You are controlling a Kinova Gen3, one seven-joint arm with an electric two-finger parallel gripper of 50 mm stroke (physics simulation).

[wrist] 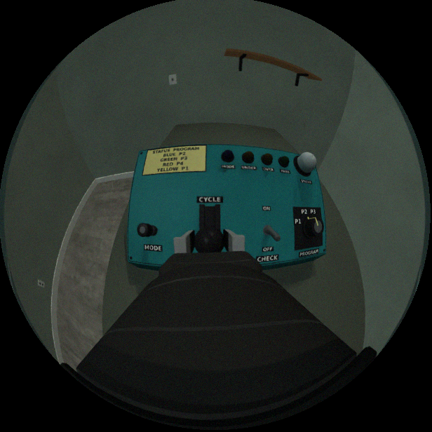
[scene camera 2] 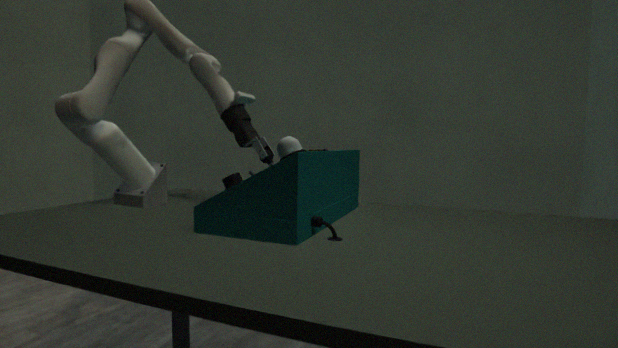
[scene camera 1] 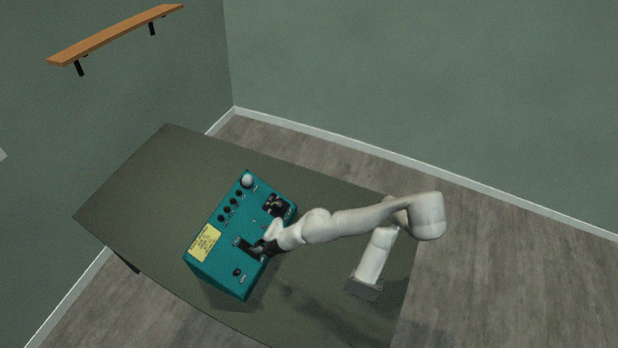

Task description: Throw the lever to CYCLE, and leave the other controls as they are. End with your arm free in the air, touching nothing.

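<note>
The teal control box carries the lever, whose round black knob stands in a black slot. The CYCLE label is at the slot's far end. My gripper is shut on the knob, with one finger on each side. The knob hides the shaft in the wrist view, and the near end of the slot is hidden, so the exact tilt is unclear. The knob is apart from the CYCLE label.
The MODE knob is left of the lever in the wrist view. The CHECK toggle leans toward OFF, and the PROGRAM knob is farther right. A pale status dome and several dark lamps line the far edge.
</note>
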